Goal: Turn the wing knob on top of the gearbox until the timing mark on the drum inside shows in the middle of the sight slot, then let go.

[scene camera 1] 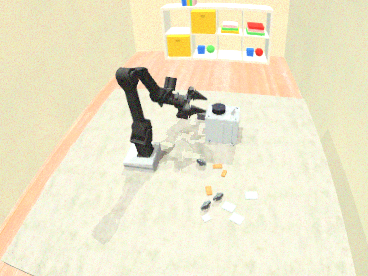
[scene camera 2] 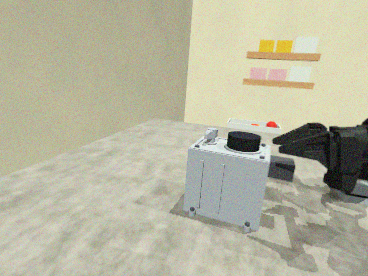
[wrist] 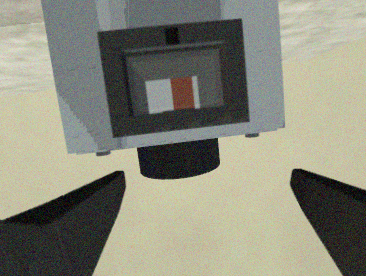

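Note:
A gearbox is part of the scene. The gripper stands open and holds nothing, and the wrist view shows it as well.

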